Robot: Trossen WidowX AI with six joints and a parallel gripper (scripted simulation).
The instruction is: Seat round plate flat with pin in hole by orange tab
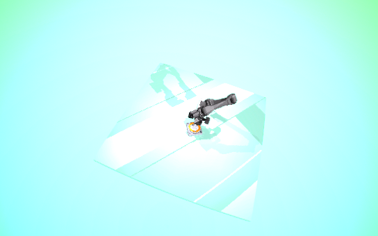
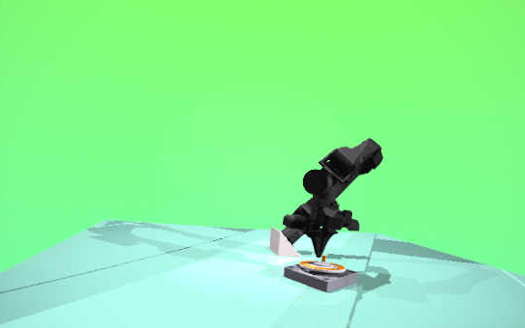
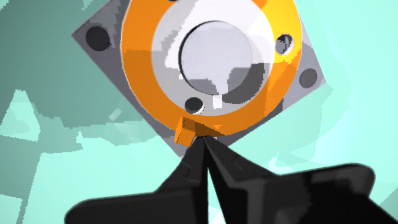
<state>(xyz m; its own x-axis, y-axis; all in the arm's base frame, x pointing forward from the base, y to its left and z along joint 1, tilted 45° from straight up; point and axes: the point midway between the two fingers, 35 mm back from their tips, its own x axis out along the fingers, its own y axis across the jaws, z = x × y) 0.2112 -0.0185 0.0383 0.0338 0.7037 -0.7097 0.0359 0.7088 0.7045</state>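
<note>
Now: the round plate 3 cm ahead of my gripper tip. The rest, counted from my gripper tip: base: 5 cm ahead, 1 cm to the right, 2 cm below.
</note>
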